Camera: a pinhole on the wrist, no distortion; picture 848 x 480 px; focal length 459.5 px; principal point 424.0 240.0 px. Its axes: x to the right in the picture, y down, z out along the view. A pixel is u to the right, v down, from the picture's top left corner.
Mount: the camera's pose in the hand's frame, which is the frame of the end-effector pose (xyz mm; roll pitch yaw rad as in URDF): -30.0 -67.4 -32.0 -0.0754 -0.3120 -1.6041
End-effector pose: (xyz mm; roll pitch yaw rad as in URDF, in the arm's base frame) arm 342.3 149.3 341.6 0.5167 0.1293 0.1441
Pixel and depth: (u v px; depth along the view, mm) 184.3 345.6 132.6
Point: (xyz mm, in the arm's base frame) 366.4 150.1 418.6
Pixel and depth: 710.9 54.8 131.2
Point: 298.1 -7.8 405.6
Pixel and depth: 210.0 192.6 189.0
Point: 329.9 152.4 487.1
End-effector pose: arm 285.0 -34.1 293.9 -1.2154 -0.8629 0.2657
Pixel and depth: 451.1 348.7 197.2
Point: 215.1 90.2 367.0
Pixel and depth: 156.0 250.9 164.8
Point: 275.9 82.0 263.5
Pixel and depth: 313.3 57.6 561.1
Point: 67.1 456.1 101.0
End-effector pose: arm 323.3 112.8 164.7 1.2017 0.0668 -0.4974
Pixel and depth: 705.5 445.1 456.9
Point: 254.3 -436.4 129.2
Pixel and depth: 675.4 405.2 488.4
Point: 225.6 -441.0 162.6
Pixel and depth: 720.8 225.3 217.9
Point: 180.1 -96.7 119.5
